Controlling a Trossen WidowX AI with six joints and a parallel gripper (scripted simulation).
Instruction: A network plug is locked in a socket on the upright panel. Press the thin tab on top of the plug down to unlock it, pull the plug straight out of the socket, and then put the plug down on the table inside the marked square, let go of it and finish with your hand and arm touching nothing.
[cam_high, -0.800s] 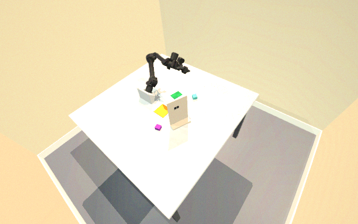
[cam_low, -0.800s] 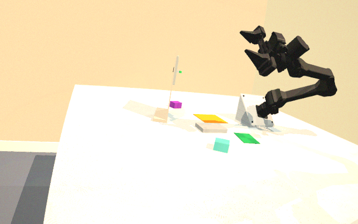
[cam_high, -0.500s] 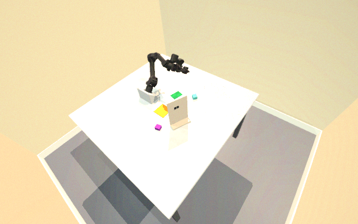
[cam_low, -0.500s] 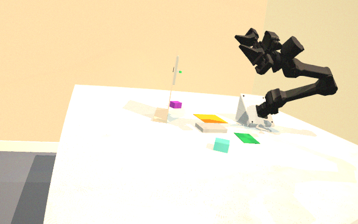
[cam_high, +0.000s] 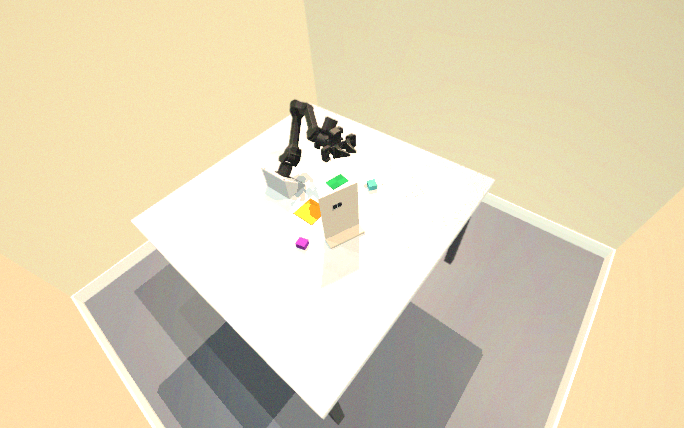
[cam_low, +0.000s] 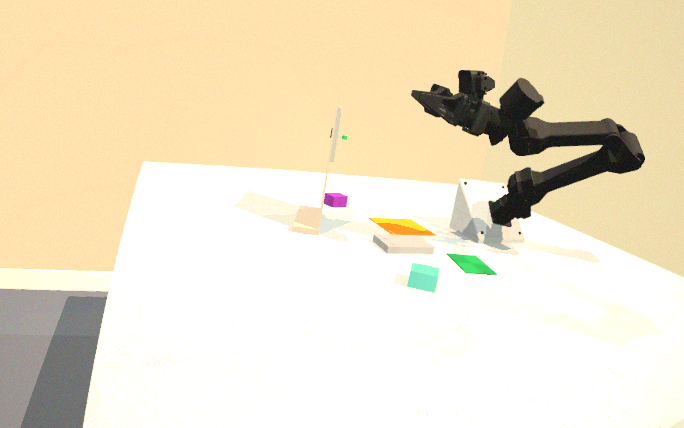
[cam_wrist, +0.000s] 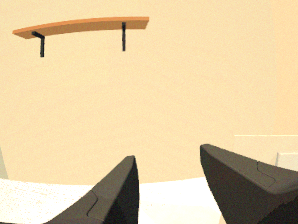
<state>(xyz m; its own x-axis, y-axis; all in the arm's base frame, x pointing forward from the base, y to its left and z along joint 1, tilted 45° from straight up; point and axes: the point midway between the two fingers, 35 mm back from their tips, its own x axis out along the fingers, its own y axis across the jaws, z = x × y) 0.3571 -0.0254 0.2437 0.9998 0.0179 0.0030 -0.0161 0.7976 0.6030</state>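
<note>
Now: the network plug 7 cm ahead of my gripper tip, 17 cm to the right of it and 10 cm below it. From my gripper tip the other things lie so: beige panel 9 cm ahead, 18 cm to the right, 18 cm below; then orange square 12 cm behind, 19 cm to the right, 30 cm below.
</note>
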